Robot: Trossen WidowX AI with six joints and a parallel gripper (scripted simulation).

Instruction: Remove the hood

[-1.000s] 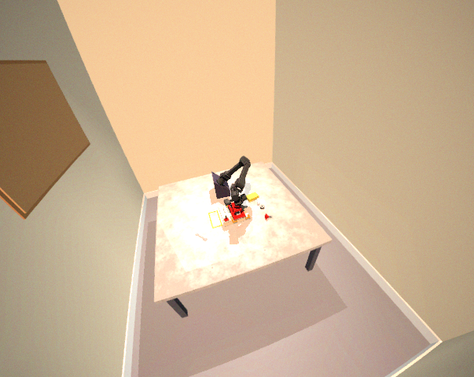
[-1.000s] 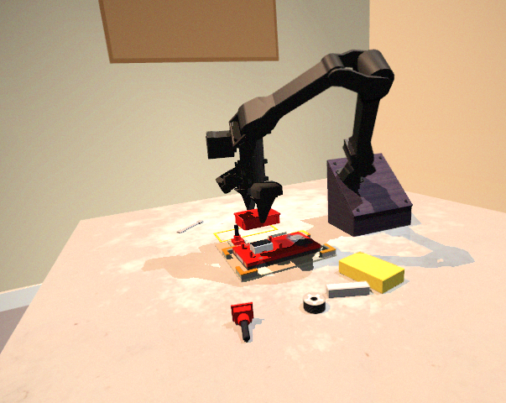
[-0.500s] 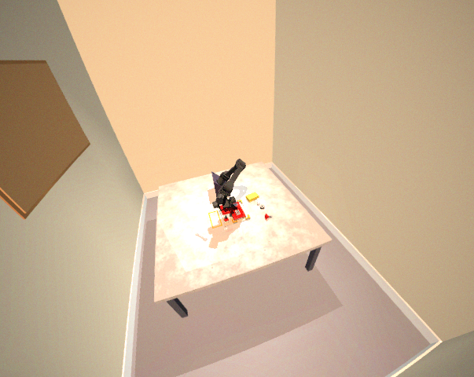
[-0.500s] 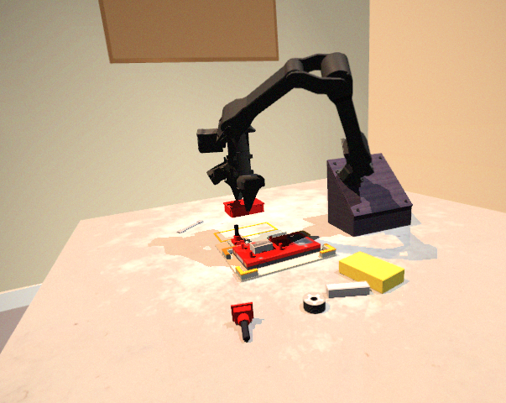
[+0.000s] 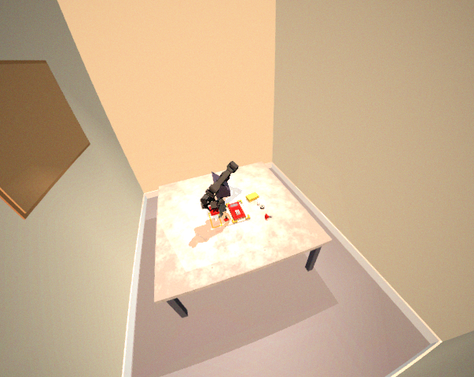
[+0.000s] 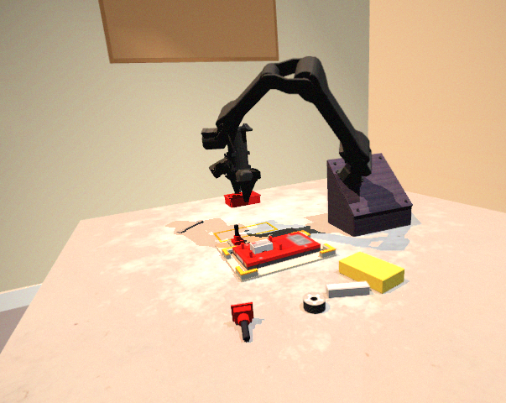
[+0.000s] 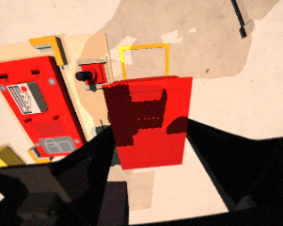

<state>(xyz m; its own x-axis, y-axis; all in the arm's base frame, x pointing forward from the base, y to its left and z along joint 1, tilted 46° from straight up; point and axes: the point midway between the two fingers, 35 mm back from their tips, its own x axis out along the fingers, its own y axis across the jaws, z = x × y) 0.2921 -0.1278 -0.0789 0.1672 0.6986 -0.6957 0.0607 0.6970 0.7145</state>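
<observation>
Right now my gripper tip is 8 cm to the right of the black shaft, 7 cm above it and 5 cm short of it. Also, from my gripper tip: yellow block 41 cm to the left, 11 cm behind, 9 cm below; then red hood 1 cm above; then grey screw 17 cm to the right, 13 cm ahead, 11 cm below.
</observation>
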